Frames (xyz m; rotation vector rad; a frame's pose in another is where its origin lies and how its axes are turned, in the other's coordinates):
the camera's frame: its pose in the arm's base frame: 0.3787 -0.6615 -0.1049 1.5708 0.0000 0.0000
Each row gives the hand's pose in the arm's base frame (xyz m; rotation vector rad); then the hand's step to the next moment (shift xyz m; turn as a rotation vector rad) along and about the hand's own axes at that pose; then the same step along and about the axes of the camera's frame.
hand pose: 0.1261 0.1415 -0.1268 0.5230 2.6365 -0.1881
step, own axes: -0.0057 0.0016 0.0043 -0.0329 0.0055 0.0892
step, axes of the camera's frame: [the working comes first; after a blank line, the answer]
step, axes of the arm's base frame: 0.0071 -0.0013 -0.0014 0.0649 -0.0249 -0.0651

0.0071 -0.0014 0.0013 0.0649 -0.0651 0.0249
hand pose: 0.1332 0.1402 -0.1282 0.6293 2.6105 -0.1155
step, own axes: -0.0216 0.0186 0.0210 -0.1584 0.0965 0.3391
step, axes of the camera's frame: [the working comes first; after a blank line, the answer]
step, axes of the arm's base frame: 0.0341 0.0039 -0.0088 0.3073 -0.0410 -0.2309

0.0341 -0.0088 -0.0039 0.3073 -0.2309 0.0410
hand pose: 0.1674 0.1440 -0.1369 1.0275 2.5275 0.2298
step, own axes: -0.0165 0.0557 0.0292 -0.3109 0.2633 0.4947
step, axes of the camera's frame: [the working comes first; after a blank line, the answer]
step, axes of the arm's base frame: 0.0583 0.0284 -0.0050 0.5775 -0.0278 -0.2764

0.0583 -0.0050 -0.0284 0.5775 -0.2764 0.0278
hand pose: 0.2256 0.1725 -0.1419 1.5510 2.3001 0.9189
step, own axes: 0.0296 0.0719 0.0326 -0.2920 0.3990 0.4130
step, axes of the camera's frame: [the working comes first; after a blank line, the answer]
step, axes of the arm's base frame: 0.0583 0.0565 0.0227 0.6314 -0.0077 -0.1276

0.0583 0.0227 -0.0565 0.6314 -0.1276 0.0077
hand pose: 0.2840 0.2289 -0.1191 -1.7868 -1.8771 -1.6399
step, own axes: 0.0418 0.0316 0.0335 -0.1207 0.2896 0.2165
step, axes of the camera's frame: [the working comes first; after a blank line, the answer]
step, axes of the arm's base frame: 0.0297 0.0436 0.0329 0.3812 -0.0023 0.0038

0.0297 0.0329 -0.0436 0.3812 0.0038 0.0023
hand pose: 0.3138 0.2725 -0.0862 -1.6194 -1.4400 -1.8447
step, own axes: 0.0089 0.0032 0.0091 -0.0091 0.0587 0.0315
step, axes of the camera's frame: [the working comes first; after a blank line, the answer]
step, axes of the arm's base frame: 0.0048 0.0092 0.0080 0.0652 -0.0047 0.0158

0.0048 0.0080 -0.0092 0.0652 0.0158 0.0047
